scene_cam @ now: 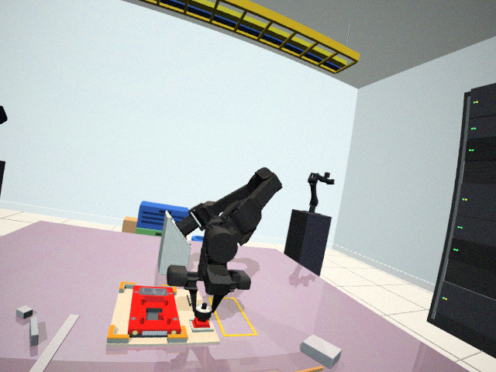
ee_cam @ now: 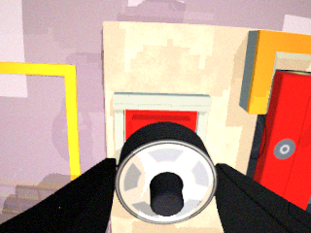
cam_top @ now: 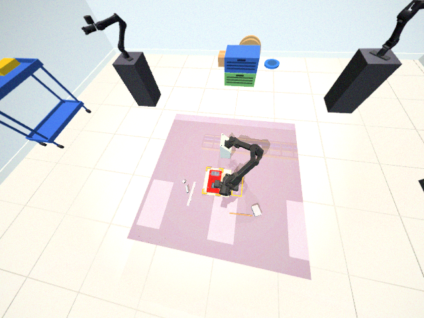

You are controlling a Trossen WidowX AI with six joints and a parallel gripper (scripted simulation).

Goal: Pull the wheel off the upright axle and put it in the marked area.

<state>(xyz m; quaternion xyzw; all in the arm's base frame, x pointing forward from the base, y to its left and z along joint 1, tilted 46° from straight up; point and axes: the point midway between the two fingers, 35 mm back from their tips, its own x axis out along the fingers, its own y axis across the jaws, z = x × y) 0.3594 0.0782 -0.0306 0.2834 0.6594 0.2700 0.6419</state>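
My gripper tip is now right at the black wheel. The rest, counted from my gripper tip: thin orange stick 180 mm ahead, 130 mm to the left, 40 mm below; then upright axle 10 mm below; then white strip 70 mm ahead, 290 mm to the right, 40 mm below.
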